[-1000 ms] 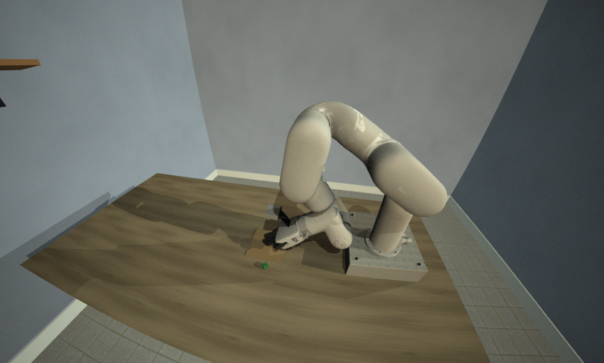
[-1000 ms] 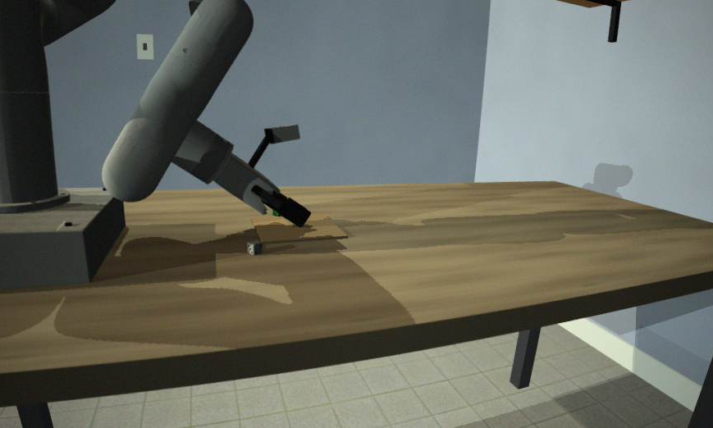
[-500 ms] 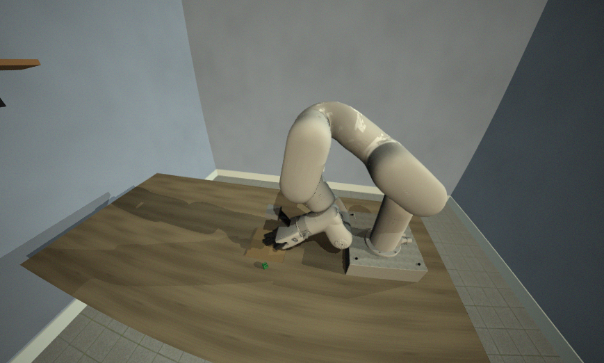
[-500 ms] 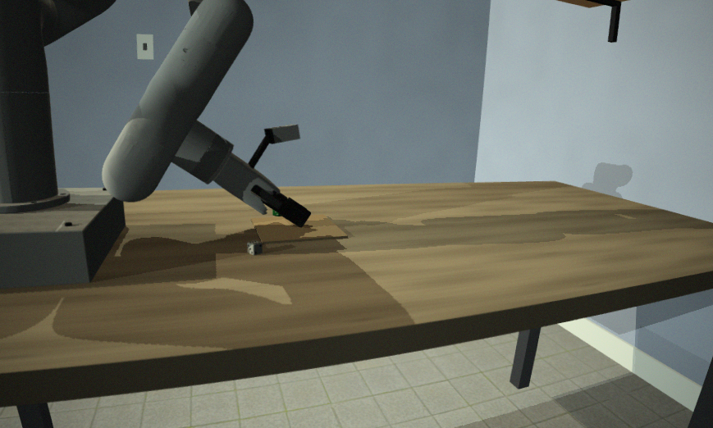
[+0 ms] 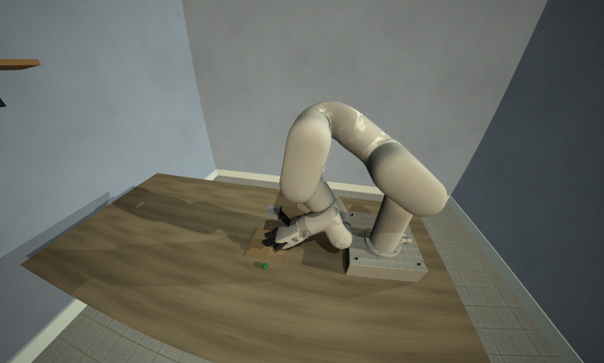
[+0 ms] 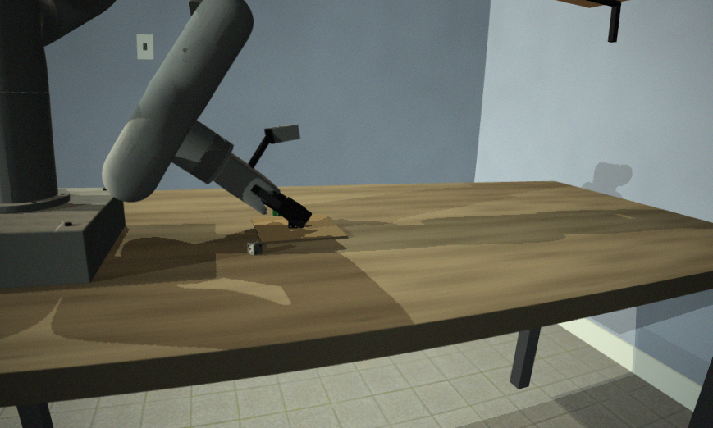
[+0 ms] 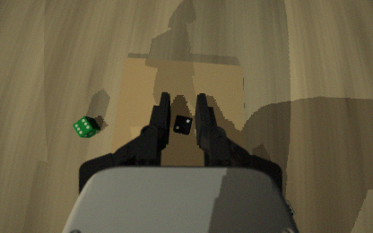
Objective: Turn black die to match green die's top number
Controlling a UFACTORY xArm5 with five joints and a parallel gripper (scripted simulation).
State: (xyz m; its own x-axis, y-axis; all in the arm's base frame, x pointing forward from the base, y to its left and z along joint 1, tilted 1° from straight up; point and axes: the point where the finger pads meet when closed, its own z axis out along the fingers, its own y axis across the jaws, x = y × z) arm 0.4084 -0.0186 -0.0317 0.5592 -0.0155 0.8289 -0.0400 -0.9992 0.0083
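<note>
Right now my hand is 2 cm above the black die. The rest, counted from my hand: green die (10 cm to the left, 2 cm below); white die (10 cm to the right, 9 cm behind, 2 cm below); tan mat (3 cm below).
</note>
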